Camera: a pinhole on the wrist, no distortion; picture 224 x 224 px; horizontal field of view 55.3 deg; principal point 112.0 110.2 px. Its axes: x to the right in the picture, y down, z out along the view. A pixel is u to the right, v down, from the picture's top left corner.
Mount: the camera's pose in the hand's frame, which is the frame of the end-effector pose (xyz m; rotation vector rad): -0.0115 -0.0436 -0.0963 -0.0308 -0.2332 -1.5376
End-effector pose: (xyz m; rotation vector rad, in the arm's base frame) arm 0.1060 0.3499 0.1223 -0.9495 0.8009 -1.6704
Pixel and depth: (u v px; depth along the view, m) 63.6 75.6 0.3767
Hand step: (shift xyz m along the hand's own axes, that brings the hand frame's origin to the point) -0.1225 0.1006 0.2498
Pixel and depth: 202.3 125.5 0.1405
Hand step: -0.0190 -0.0784 0.0523
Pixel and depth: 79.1 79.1 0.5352
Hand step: -0.1599 0.1233 0.4031
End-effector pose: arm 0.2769 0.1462 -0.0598 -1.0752 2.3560 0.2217
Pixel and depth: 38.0 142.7 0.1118
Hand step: -0.0099 0.0137 0.0086
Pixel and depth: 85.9 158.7 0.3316
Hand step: 0.0191 0.0541 0.2305
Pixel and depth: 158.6 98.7 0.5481
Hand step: -0.1105 -0.0716 0.4560
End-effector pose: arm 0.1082 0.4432 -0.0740 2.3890 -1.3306 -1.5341
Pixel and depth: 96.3 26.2 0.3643
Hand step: -0.2014 0.0378 0.2372
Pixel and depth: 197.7 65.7 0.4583
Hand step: -0.1631 -0.1523 0.3707
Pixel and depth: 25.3 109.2 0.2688
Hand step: -0.0496 0.1083 0.1478
